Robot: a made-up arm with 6 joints.
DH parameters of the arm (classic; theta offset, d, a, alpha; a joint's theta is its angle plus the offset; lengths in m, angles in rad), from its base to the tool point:
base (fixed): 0.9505 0 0.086 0
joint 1: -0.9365 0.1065 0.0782 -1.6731
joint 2: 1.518 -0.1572 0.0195 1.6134
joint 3: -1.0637 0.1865 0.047 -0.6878
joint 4: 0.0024 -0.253 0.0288 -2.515
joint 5: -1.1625 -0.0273 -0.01 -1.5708
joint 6: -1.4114 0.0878 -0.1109 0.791
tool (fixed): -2.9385 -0.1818 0 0
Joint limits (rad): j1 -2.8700..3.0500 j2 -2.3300..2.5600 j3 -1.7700..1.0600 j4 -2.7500..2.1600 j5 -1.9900..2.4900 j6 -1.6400..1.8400
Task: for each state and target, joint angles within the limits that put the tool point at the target. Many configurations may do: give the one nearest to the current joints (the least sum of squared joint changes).
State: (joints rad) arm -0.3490 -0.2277 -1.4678 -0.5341 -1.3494 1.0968
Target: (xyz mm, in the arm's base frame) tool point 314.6 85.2 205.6
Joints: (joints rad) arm -0.1765 -0.0695 -1.6463 -0.6147 -1.3194 1.1239
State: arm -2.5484 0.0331 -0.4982 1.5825 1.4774 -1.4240
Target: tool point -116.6 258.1 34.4
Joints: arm -2.3369 -0.4785 -0.1351 1.3908 1.4763 -1.0372
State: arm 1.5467 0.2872 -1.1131 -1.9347 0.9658 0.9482
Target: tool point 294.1 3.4 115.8
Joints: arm 0.8695 0.3283 -0.9374 -2.3736 1.1037 1.4236
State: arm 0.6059 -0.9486 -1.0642 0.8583 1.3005 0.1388
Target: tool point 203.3 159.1 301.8
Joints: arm 0.9634 -0.6455 -1.7015 0.5406 1.1950 0.8996
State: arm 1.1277 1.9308 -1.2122 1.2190 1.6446 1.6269
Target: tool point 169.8 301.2 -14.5
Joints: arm 1.4131 1.3847 -1.1256 1.2910 1.3526 1.8400
